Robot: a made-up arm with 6 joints.
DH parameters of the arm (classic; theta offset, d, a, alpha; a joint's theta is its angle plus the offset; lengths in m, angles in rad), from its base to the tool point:
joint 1: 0 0.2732 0 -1.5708
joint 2: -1.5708 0 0.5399 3.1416
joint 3: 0 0 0 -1.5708
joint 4: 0 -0.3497 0 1.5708
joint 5: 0 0.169 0 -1.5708
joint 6: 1.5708 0 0 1.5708
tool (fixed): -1.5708 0 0 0
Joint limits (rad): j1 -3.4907..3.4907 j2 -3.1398..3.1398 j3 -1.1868..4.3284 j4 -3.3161..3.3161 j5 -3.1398..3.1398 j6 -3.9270..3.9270
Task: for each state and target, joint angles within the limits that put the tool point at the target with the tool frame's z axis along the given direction. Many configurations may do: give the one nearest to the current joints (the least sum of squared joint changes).
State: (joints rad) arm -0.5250 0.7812 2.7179 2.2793 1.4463 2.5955
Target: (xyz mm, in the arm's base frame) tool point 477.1 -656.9 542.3 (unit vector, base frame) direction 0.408 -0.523 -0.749
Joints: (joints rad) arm -0.9467 1.5858 1.9305 1.5902 1.6874 1.9531
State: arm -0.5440 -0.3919 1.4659 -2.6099 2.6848 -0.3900
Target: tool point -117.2 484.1 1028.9 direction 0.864 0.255 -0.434
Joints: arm -1.0708 -0.6913 1.5642 -2.4411 2.5397 -0.6327
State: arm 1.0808 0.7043 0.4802 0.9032 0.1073 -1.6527
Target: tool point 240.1 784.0 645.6 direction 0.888 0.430 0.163
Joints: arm 1.3863 0.9618 0.7461 0.9940 0.8110 -2.4053
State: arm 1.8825 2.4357 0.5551 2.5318 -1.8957 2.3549
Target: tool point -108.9 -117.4 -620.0 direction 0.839 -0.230 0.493
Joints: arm 1.8439 3.1374 1.0505 2.5114 -1.9028 1.7924
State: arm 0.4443 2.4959 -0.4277 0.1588 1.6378 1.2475
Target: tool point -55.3 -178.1 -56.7 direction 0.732 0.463 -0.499
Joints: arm 0.1438 2.6967 -0.8688 -0.0884 1.4655 0.3721
